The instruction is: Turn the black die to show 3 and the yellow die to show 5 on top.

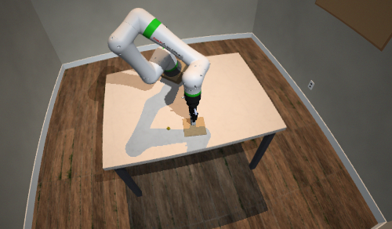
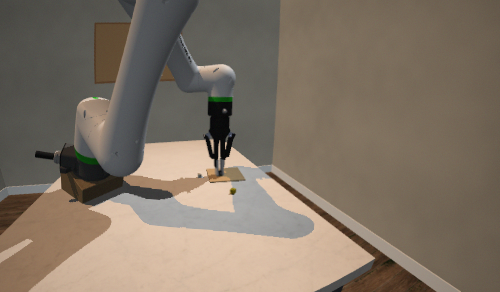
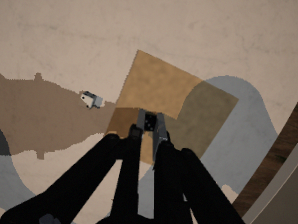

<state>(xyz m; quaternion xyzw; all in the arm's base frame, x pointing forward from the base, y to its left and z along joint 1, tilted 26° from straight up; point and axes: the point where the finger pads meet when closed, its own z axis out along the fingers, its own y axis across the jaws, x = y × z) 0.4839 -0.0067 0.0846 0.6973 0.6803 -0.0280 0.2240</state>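
Right now my hand is 30 mm above the black die. The rest, counted from my hand: tan mat: 20 mm ahead, 40 mm below; white die: 80 mm behind, 20 mm to the left, 30 mm below; yellow die: 20 mm behind, 160 mm to the right, 30 mm below.
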